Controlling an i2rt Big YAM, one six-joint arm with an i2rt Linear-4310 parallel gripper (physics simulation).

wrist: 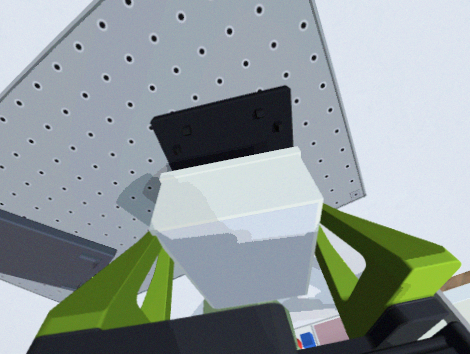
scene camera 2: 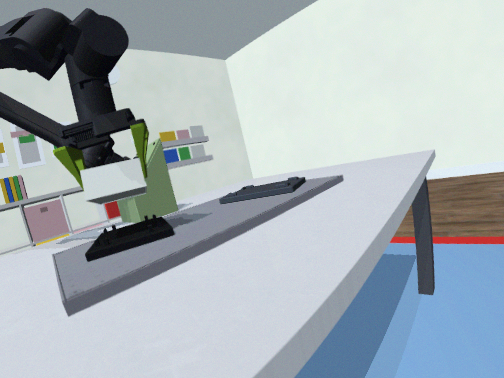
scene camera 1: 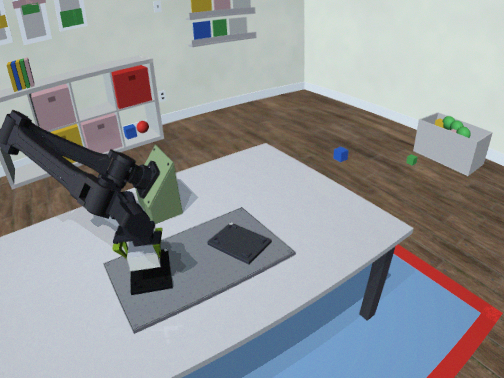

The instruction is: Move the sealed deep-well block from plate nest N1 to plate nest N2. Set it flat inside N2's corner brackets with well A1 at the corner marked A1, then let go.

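Frame: origin at the arm's base, x ahead, y left, z up, level; millimetres.
Seen in the pictures: gripper, fingertip midpoint: (wrist: 237,210) (scene camera 2: 117,186) (scene camera 1: 144,258); arm's base, origin of the base link: (scene camera 1: 149,180).
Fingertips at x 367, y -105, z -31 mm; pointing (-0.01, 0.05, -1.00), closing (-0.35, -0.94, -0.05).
Offsets run from my fingertips to a thing's top centre. Level surfaces: height alone.
The sealed deep-well block @(dy +6, dx -31, dz +33 mm) (scene camera 1: 143,259) (scene camera 2: 112,179) (wrist: 240,200) is a white box. My gripper (scene camera 1: 140,251) (scene camera 2: 114,182) (wrist: 237,210) is shut on it, with a green finger on each long-side end. The block hangs roughly level a little above the black plate nest N1 @(dy +5, dx -30, dz -63 mm) (scene camera 1: 151,283) (scene camera 2: 130,239) (wrist: 225,117), and a gap shows between them in scene camera 2. N1's small corner brackets are bare. Plate nest N2 @(dy +294, dx -23, dz -67 mm) (scene camera 1: 239,243) (scene camera 2: 265,190) (wrist: 45,250), dark grey with low corner brackets, is empty farther right on the board. The A1 marks are too small to read.
Both nests sit on a grey perforated board @(dy +146, dx -20, dz -84 mm) (scene camera 1: 200,280) (scene camera 2: 215,216) (wrist: 200,30) on the white table @(dz -98 mm) (scene camera 1: 325,210) (scene camera 2: 300,250). A green slanted block (scene camera 1: 169,195) (scene camera 2: 164,187) stands behind the board, close to the arm.
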